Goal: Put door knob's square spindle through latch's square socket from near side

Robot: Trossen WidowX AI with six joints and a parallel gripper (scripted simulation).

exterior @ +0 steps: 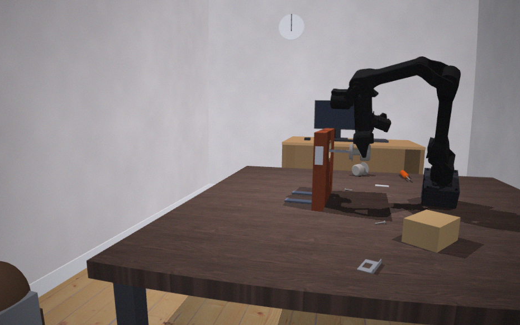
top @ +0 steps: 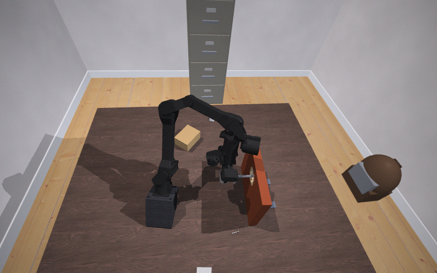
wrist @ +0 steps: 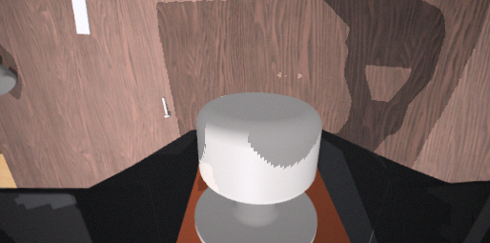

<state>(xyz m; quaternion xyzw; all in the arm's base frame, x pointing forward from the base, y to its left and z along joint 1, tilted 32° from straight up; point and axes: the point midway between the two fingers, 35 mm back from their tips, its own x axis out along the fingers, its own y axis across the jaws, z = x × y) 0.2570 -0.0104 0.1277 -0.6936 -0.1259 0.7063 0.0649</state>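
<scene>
My hand is 40 mm short of the door knob, 30 mm above it and 10 mm to the left of it. Also, from my hand: wooden door slab: 130 mm ahead, 50 mm below; then white card: 330 mm to the right, 200 mm below, 60 mm behind; then tan box: 300 mm to the left, 200 mm behind, 170 mm below.
</scene>
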